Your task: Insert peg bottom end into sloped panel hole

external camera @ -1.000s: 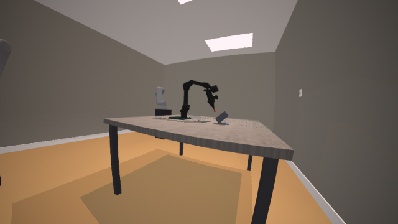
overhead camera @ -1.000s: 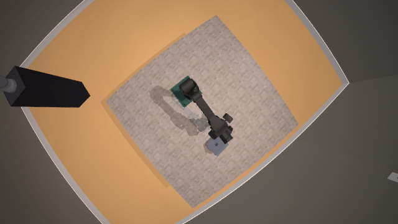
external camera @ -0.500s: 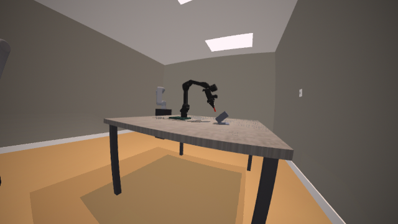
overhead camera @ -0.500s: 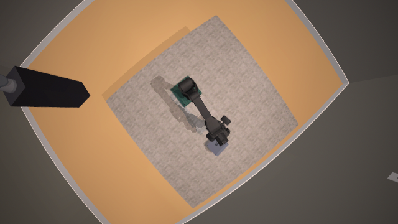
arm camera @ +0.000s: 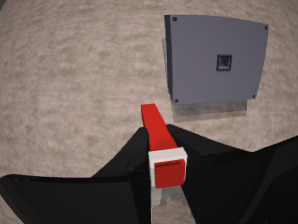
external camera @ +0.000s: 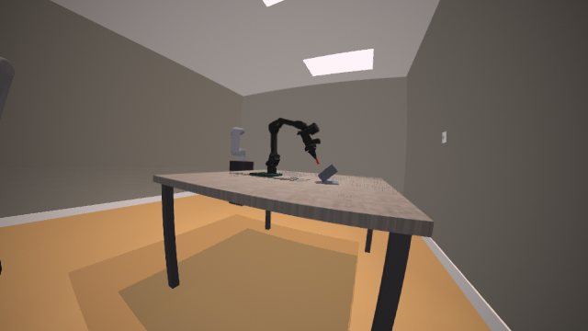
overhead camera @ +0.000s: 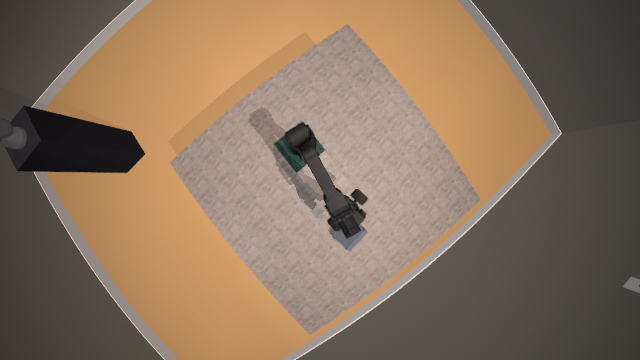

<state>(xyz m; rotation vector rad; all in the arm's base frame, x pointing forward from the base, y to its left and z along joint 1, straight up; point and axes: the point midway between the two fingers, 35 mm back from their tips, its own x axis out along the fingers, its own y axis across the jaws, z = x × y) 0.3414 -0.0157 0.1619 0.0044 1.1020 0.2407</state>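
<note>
Now: gripper tip 10 cm short of the sloped panel, 7 cm to the left of it and 9 cm above it. The rest, counted from my gripper tip: red peg 1 cm behind, 1 cm above.
</note>
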